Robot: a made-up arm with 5 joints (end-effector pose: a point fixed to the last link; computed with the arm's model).
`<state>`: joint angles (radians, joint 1 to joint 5).
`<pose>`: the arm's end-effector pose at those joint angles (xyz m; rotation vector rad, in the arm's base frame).
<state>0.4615 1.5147 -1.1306 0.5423 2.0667</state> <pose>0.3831 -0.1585 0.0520 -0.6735 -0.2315 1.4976</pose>
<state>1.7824 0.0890 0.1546 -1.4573 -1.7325</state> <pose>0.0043 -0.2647 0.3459 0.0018 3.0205 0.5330</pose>
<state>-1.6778 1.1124 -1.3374 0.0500 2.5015</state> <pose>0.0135 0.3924 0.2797 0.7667 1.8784 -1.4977</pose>
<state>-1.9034 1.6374 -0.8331 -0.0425 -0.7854</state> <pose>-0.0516 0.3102 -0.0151 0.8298 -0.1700 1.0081</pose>
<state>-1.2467 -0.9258 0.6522 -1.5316 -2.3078</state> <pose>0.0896 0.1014 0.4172 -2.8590 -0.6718 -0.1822</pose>
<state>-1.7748 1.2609 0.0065 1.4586 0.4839</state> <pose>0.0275 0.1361 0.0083 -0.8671 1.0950 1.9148</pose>
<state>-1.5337 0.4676 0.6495 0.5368 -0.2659</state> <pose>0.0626 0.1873 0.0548 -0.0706 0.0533 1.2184</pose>
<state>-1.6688 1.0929 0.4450 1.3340 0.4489</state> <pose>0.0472 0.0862 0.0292 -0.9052 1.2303 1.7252</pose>
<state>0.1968 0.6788 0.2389 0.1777 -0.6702</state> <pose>0.3290 -0.0512 0.0642 0.1270 -0.4755 -0.8979</pose>
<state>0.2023 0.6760 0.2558 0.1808 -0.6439</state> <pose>0.3255 -0.0520 0.0623 0.1149 -0.4595 -0.8787</pose>
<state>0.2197 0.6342 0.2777 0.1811 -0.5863</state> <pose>0.3255 -0.0569 0.0691 0.1015 -0.4818 -0.8380</pose>
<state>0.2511 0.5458 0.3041 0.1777 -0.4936</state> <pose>0.3288 -0.0666 0.0865 0.0809 -0.5515 -0.7734</pose>
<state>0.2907 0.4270 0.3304 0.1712 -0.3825</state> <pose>0.3327 -0.0792 0.1119 0.0460 -0.6543 -0.6965</pose>
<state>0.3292 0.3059 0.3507 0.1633 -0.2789</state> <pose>0.3347 -0.0915 0.1393 -0.0006 -0.7640 -0.6252</pose>
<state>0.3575 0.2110 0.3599 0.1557 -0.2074</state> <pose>0.3351 -0.1005 0.1624 -0.0434 -0.8558 -0.5763</pose>
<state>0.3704 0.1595 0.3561 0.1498 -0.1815</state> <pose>0.3357 -0.1048 0.1770 -0.0643 -0.9161 -0.5585</pose>
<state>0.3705 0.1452 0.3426 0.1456 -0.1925</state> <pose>0.3377 -0.1056 0.1840 -0.0615 -0.9493 -0.5657</pose>
